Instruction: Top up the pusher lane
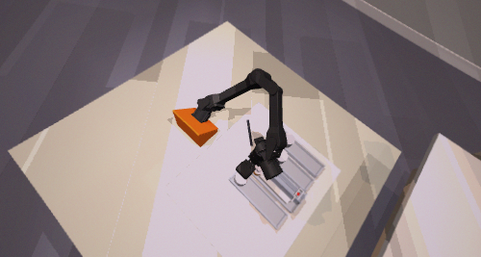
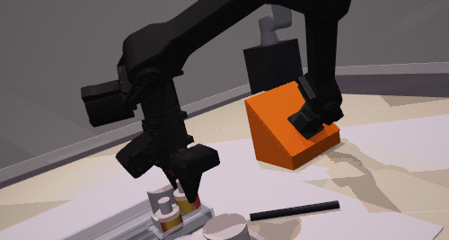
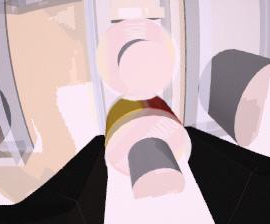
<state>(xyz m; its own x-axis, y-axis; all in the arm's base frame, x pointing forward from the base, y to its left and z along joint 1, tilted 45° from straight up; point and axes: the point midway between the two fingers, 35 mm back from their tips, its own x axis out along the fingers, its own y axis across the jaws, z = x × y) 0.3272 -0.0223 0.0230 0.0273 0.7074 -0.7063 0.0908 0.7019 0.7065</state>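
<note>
The lane rack is 140 mm ahead of my gripper tip, 10 mm to the left of it and 30 mm below it. From my gripper tip the other things lie so: black rod 110 mm behind, 130 mm to the left, 40 mm below.
</note>
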